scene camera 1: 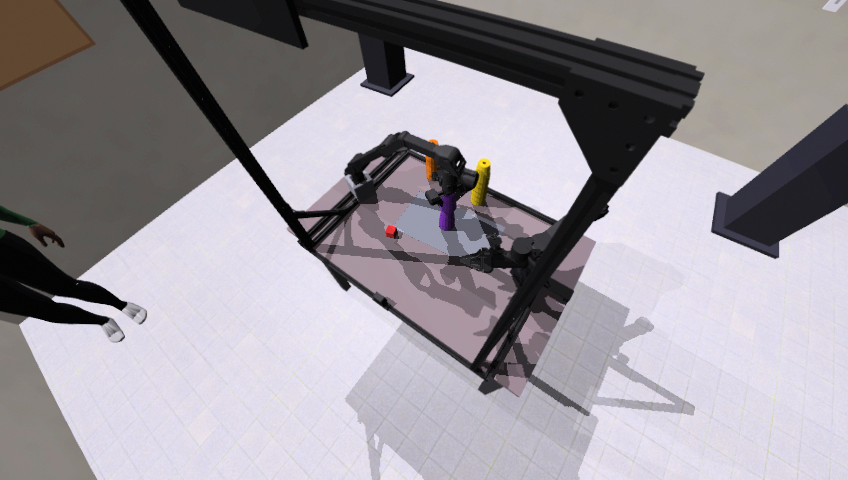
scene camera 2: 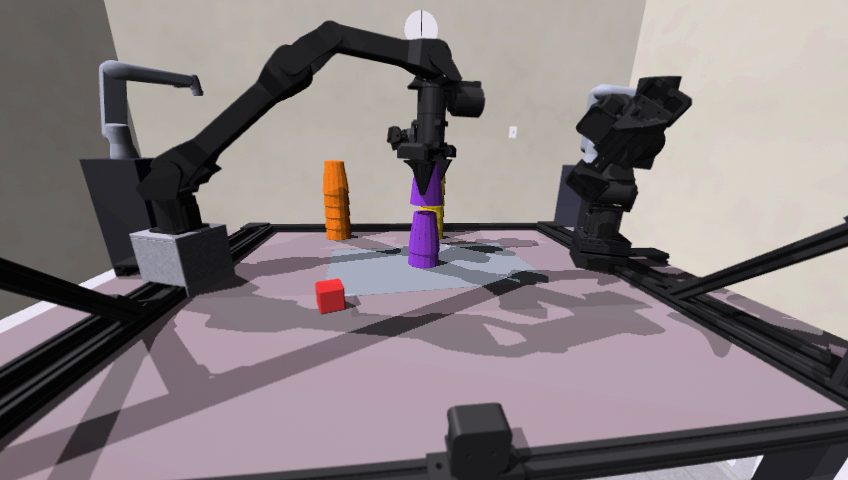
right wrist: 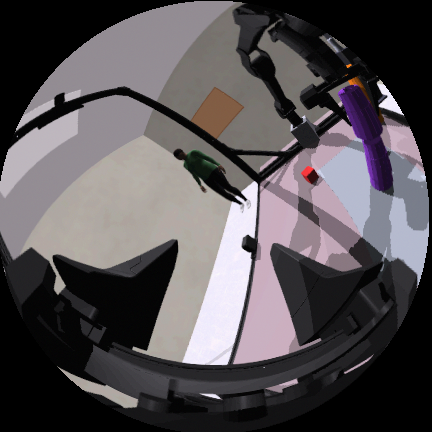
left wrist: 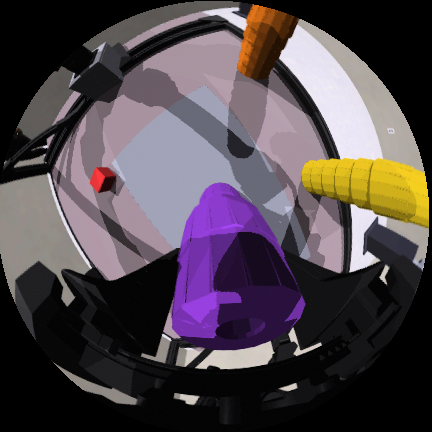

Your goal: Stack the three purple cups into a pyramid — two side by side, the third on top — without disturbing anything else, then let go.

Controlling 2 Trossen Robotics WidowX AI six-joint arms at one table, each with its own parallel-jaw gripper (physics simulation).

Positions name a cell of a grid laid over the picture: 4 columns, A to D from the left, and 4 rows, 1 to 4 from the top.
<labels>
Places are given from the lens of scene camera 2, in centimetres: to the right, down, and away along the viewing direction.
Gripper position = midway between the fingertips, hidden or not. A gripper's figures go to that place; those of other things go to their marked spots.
my left gripper (scene camera 2: C2): 1, -10, 63
my right gripper (scene camera 2: C2): 24, -12, 40
red cube (scene camera 2: B3): -15, 9, 46
purple cup (scene camera 2: C2): 0, 0, 63
purple cup (scene camera 2: C2): 2, -9, 61
</labels>
